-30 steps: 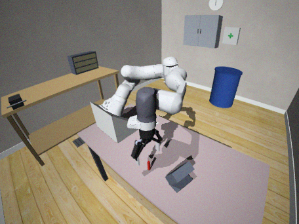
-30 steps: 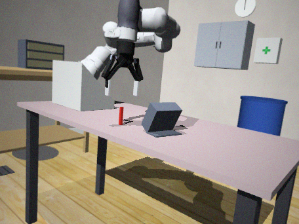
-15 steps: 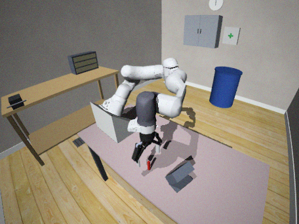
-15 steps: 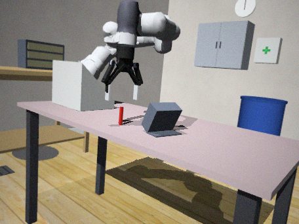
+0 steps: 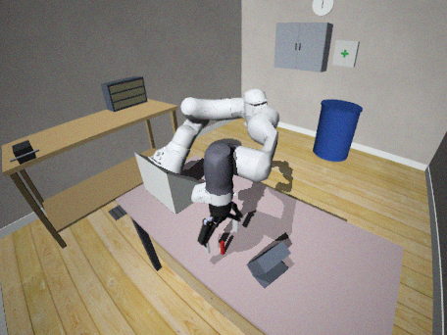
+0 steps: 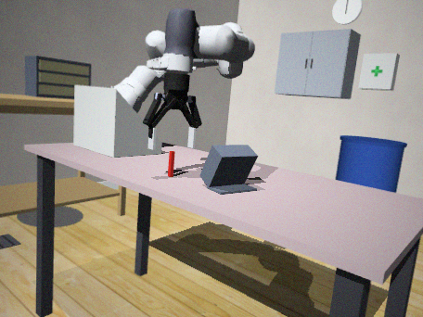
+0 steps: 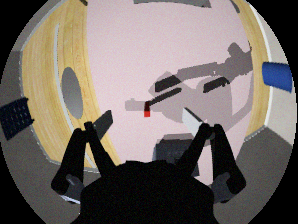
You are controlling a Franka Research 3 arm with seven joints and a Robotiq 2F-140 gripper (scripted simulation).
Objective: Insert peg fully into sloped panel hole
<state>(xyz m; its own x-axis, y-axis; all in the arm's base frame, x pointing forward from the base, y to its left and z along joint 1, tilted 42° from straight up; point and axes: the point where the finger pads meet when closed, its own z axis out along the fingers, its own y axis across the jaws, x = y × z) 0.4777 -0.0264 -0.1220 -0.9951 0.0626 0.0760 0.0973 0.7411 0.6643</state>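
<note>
Now: the red peg 60 mm below my hand.
</note>
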